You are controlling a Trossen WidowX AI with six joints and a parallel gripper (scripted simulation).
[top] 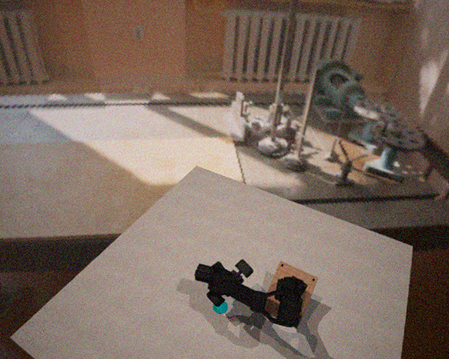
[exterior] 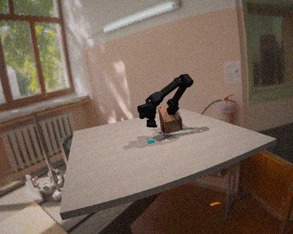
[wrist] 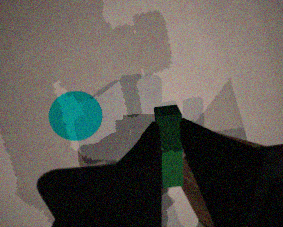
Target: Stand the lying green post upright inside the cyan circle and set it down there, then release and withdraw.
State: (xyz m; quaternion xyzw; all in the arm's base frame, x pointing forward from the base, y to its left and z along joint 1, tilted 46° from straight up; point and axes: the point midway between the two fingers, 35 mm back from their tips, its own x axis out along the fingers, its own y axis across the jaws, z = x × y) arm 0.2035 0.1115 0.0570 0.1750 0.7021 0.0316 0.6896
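The cyan circle lies 2 cm ahead of my gripper tip, 5 cm to the left of it and 11 cm below it. The rest, counted from my gripper tip: green post 2 cm behind, 1 cm below.
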